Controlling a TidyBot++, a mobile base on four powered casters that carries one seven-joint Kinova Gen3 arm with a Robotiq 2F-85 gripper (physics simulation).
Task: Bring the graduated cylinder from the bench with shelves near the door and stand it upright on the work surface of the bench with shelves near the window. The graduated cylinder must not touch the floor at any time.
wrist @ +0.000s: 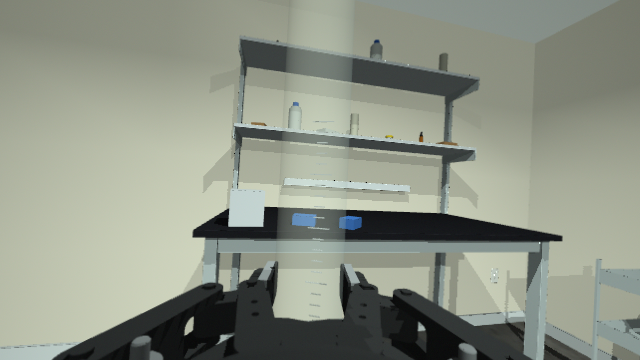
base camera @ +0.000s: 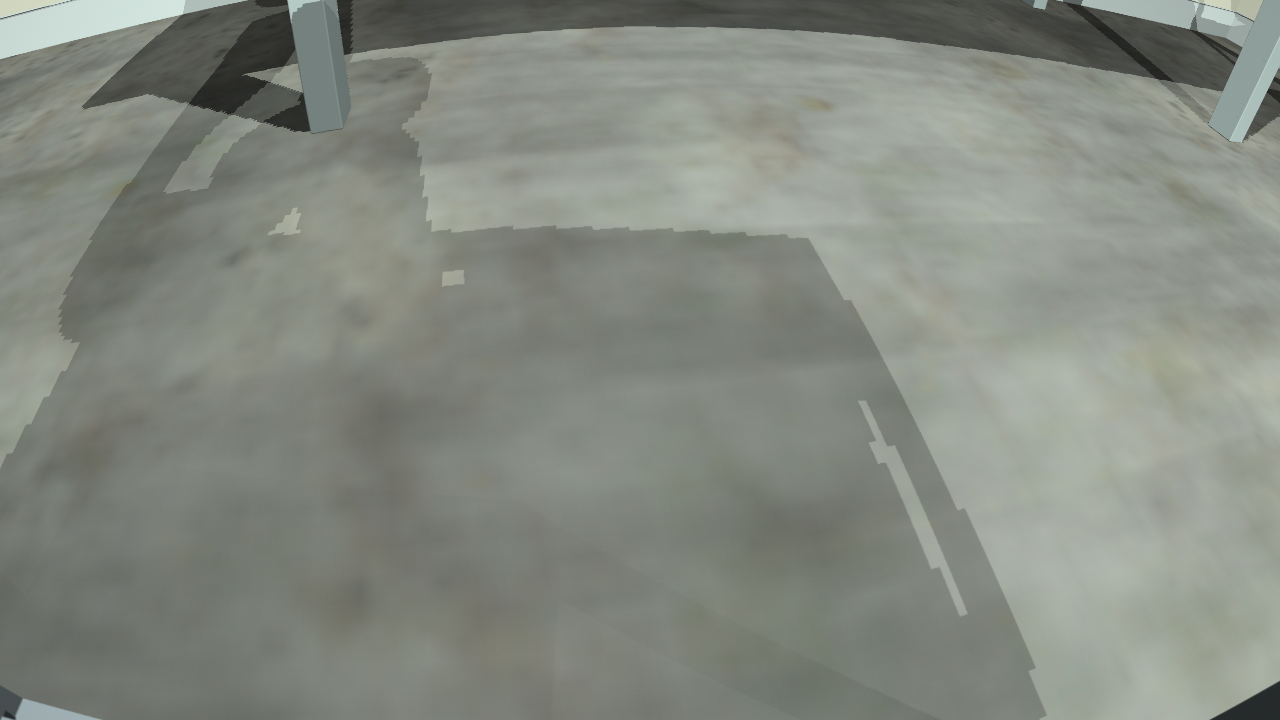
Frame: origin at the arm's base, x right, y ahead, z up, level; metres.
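Seen in the pictures: gripper, fingertip midpoint: (wrist: pixel 308 276).
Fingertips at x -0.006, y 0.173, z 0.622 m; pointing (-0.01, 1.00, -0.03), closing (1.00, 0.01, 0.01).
Note:
Pixels of each thing's top centre, then the offset from my fingertips to it. "*": a spot on its surface instead. Level surfaces: height alone.
- graduated cylinder, surface spot: (wrist: pixel 316 165) * dz +0.074, dx +0.000, dy -0.033 m
- bench with a black work surface, surface height: dz -0.105 m
- white box, top centre: (wrist: pixel 247 189) dz +0.025, dx -0.252, dy +0.746 m
- lower shelf, surface height: dz +0.333 m
The graduated cylinder (wrist: pixel 316 165) is see-through with pale tick marks and stands about upright in the wrist view, its top beyond the upper edge. My gripper (wrist: pixel 308 276) is shut on it near its lower part. Behind it stands a bench with a black work surface (wrist: pixel 425 225) and two shelves above. In the wrist view the bench is ahead, some distance beyond the gripper. Two of its legs (base camera: pixel 322 80) (base camera: pixel 1245 89) show at the top of the base camera view. The cylinder and gripper do not show in the base camera view.
On the black top are a white box (wrist: pixel 246 208) at the left and two blue blocks (wrist: pixel 304 220) (wrist: pixel 350 223). Bottles and small items stand on the lower shelf (wrist: pixel 400 145) and upper shelf (wrist: pixel 400 80). A pale cart (wrist: pixel 598 305) stands at the right.

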